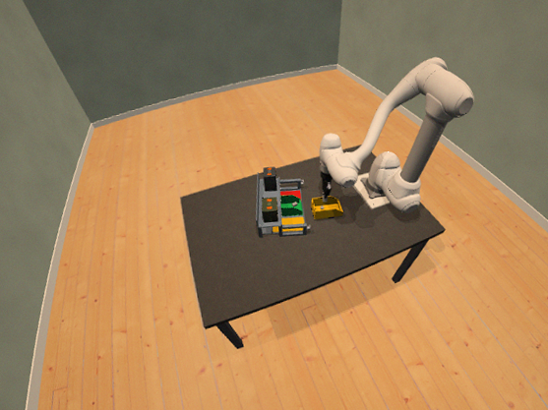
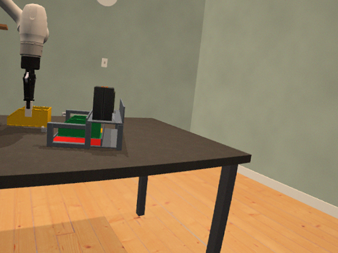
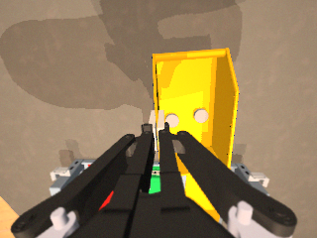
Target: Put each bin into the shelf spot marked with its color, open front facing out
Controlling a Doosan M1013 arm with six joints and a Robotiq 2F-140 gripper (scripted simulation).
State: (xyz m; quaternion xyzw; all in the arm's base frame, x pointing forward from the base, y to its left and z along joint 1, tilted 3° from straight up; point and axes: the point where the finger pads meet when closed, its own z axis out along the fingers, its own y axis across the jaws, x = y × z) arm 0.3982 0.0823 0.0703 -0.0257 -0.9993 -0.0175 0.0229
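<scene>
Now: hand 50 mm to the right of the yellow bin and 40 mm above it. Also, from my hand: green bin: 220 mm ahead, 30 mm to the right, 60 mm below.
</scene>
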